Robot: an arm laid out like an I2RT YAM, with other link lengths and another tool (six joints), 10 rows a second.
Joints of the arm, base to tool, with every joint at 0 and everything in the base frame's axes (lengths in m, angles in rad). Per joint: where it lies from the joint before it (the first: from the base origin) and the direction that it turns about. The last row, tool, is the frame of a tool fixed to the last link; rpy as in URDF.
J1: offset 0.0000 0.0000 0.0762 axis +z
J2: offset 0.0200 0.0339 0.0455 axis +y
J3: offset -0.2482 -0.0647 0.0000 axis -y
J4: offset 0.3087 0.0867 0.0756 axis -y
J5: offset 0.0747 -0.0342 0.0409 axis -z
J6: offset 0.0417 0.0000 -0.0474 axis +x
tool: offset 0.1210 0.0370 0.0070 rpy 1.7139 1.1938 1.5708
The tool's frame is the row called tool.
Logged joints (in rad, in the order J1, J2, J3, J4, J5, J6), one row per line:
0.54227, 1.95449, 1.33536, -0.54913, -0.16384, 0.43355
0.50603, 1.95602, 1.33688, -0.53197, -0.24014, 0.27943
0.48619, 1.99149, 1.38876, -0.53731, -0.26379, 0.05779
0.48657, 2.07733, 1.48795, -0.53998, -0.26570, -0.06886
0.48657, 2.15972, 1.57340, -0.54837, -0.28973, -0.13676
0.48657, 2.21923, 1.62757, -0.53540, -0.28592, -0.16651
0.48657, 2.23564, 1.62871, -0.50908, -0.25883, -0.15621
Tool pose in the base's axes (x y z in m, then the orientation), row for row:
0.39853, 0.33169, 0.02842, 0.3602, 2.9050, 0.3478
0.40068, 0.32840, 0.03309, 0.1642, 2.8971, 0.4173
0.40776, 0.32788, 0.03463, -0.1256, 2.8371, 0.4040
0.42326, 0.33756, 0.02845, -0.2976, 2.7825, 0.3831
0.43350, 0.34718, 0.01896, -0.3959, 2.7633, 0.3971
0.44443, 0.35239, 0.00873, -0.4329, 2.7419, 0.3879
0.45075, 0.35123, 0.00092, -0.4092, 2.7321, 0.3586
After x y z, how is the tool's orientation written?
As a rotation vector, in radians.
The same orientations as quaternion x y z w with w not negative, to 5 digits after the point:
0.12162, 0.98085, 0.11743, 0.09673
0.05570, 0.98279, 0.14156, 0.10480
-0.04338, 0.97986, 0.13953, 0.13614
-0.10404, 0.97278, 0.13393, 0.15790
-0.13859, 0.96735, 0.13901, 0.16029
-0.15224, 0.96426, 0.13642, 0.16857
-0.14457, 0.96526, 0.12669, 0.17698

